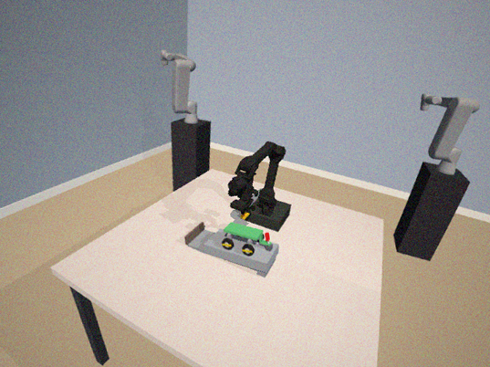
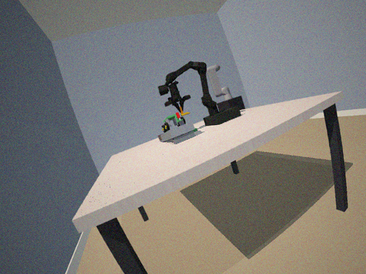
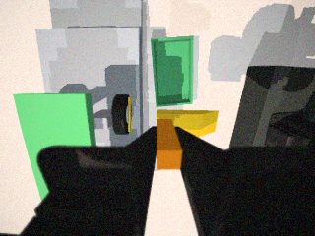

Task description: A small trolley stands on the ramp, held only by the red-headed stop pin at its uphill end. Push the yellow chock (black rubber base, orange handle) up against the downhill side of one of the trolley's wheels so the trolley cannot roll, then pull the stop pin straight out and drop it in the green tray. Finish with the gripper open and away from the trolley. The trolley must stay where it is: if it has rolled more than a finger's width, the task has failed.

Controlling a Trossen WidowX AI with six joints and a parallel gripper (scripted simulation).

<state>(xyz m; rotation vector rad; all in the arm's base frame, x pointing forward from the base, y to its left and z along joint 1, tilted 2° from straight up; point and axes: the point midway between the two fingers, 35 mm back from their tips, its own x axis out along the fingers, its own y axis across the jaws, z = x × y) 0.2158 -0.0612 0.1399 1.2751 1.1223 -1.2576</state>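
Now: gripper tip 20 mm past the yellow chock and 10 mm above it. The rest, counted from my gripper tip: red-headed stop pin: 100 mm ahead, 160 mm to the left, 30 mm below; then brown end wall: 90 mm ahead, 220 mm to the right, 140 mm below; then green trolley: 110 mm ahead, 50 mm to the left, 50 mm below.
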